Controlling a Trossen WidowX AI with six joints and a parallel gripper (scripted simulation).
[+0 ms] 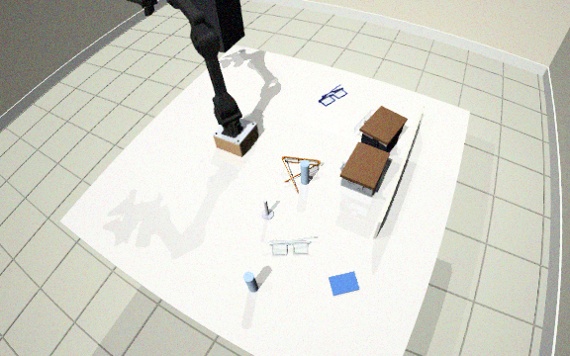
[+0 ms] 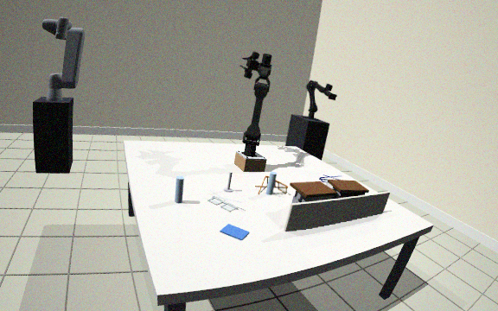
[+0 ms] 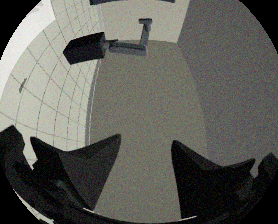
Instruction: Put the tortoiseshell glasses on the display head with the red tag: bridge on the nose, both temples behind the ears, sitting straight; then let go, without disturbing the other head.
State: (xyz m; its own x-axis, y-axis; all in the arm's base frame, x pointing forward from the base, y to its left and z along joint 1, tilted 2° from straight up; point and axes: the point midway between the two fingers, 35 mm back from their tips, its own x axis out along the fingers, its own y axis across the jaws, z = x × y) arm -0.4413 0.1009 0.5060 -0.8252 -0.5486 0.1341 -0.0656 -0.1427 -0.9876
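Now: gripper tip 75 cm short of the grey post, 55 cm above it and 33 cm to the left of it. From my gripper tip the other things lie so: blue flat square 108 cm ahead, 57 cm below, 45 cm to the right; then low white panel 112 cm ahead, 52 cm below, 3 cm to the left.
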